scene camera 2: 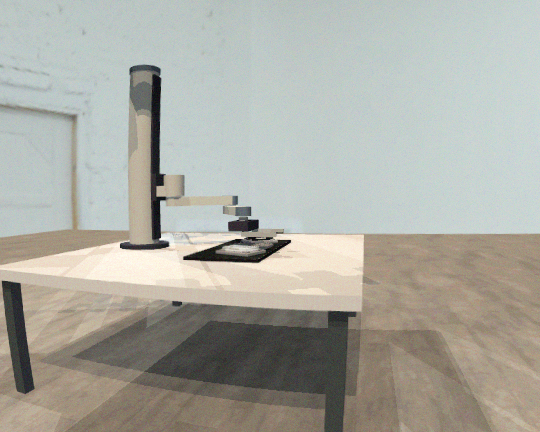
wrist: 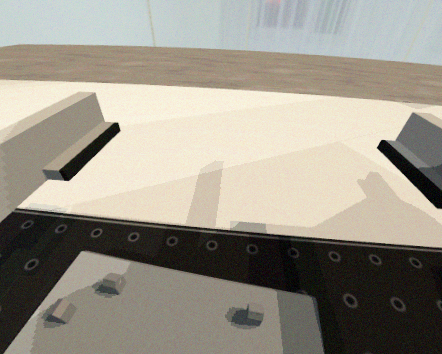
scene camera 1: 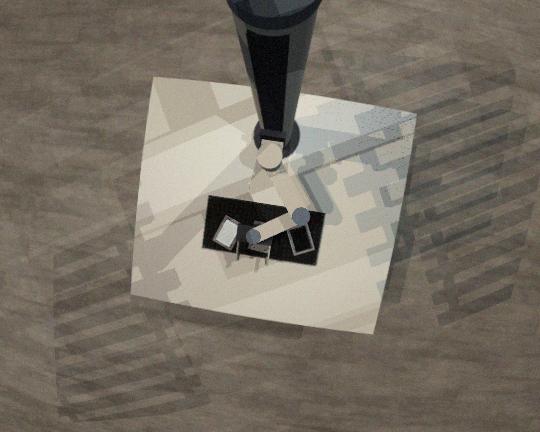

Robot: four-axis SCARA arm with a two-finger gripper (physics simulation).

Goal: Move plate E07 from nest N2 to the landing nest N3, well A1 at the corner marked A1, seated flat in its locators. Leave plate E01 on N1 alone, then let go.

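Note:
My gripper (scene camera 1: 253,255) (scene camera 2: 262,233) (wrist: 248,119) is open and empty, fingers wide apart, a little above the middle nest (scene camera 1: 260,246) (wrist: 175,310). In the wrist view this nest is a grey block with small raised locators, and no plate shows on its visible part. The arm hides much of it in the top view. A white plate (scene camera 1: 228,231) sits in the left nest. It is pale and low in the side view (scene camera 2: 241,249). A dark plate (scene camera 1: 301,241) sits within the light rim of the right nest (scene camera 1: 305,252). Plate labels, nest labels and the A1 mark are not readable.
The nests stand on a black perforated board (scene camera 1: 215,202) (scene camera 2: 197,257) (wrist: 375,280) on the pale table (scene camera 1: 190,280) (scene camera 2: 310,287) (wrist: 300,120). The arm's column (scene camera 1: 270,75) (scene camera 2: 141,175) rises behind the board. The forearm (scene camera 1: 274,228) passes over the board between the middle and right nests.

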